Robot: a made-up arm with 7 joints.
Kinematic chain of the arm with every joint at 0, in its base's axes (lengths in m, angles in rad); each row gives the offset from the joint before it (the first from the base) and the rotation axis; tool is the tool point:
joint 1: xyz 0 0 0.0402 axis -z
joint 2: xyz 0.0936 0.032 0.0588 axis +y
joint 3: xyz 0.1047 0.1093 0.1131 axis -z
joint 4: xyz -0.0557 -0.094 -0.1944 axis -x
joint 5: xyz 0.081 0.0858 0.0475 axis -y
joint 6: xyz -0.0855 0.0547 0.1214 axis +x
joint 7: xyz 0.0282 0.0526 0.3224 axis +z
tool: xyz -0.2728 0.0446 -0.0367
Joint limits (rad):
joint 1: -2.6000..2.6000
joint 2: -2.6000..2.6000
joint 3: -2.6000..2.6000
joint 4: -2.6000..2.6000
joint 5: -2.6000..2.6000
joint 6: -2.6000..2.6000
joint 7: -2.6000..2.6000
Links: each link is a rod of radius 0.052 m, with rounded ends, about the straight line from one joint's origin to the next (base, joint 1, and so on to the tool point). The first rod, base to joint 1, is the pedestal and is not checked.
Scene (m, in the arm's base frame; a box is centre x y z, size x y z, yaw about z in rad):
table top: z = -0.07
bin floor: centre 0.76 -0.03 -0.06 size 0.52 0.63 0.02 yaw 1
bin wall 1: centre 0.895 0.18 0.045 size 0.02 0.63 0.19 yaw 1
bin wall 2: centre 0.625 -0.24 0.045 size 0.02 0.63 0.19 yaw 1
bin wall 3: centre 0.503 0.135 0.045 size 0.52 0.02 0.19 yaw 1
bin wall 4: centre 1.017 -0.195 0.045 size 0.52 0.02 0.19 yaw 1
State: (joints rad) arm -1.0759 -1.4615 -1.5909 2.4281 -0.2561 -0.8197 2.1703
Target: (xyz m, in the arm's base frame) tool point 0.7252 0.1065 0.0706
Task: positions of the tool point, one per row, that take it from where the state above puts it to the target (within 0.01 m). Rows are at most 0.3 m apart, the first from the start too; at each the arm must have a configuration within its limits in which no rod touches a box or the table.
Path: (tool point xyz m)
1: 0.2901 0.7081 0.1279
2: 0.5171 0.5648 0.1933
3: 0.6694 0.3520 0.2720
4: 0.7252 0.1065 0.3599
5: 0.7252 0.1065 0.0706

